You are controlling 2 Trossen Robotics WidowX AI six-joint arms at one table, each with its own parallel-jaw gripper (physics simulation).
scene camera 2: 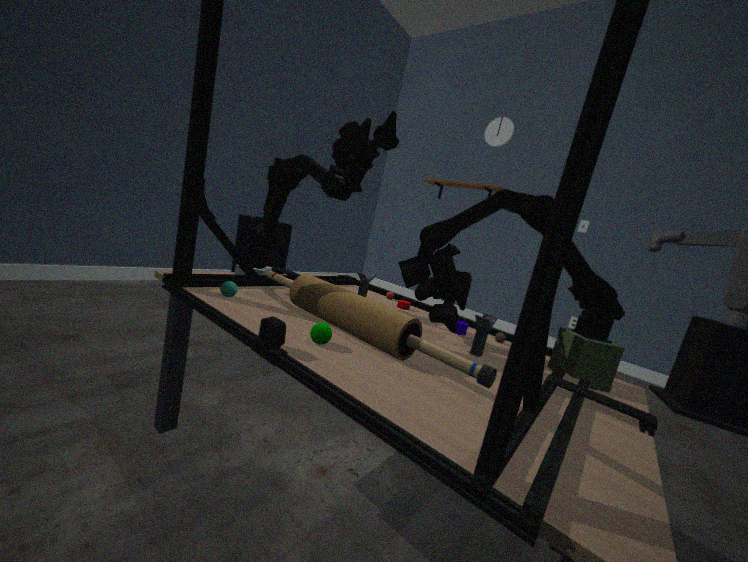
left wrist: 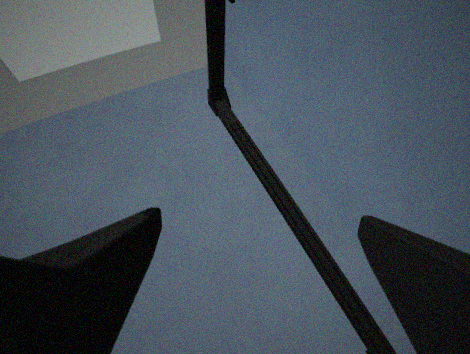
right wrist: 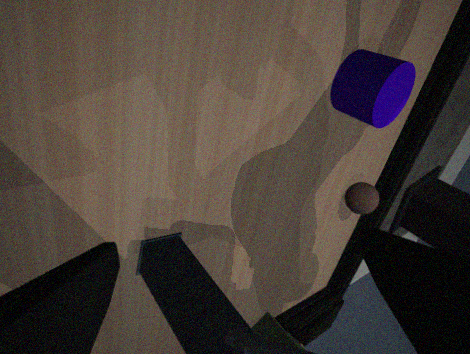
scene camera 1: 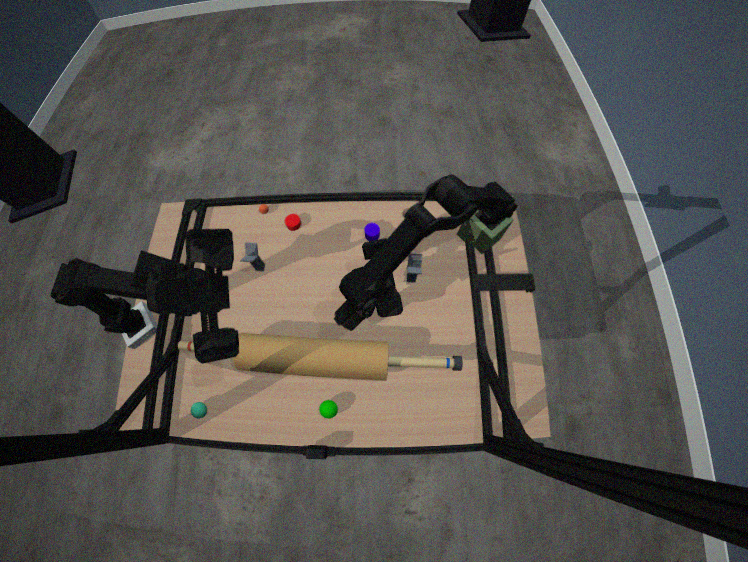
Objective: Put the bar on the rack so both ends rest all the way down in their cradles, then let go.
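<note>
The bar, a thick tan roller with thin rod ends, lies flat on the table in front of the rack, off its cradles. The rack shows as two separate grey cradle posts, one on the left and one on the right. My left gripper is open and empty, high above the table, hiding part of the bar's left rod in scene camera 1. My right gripper is open and empty, low near the right cradle post.
A purple cylinder and a brown ball lie near the back edge, with a red cylinder and an orange ball further left. A green ball and a teal ball lie in front of the bar.
</note>
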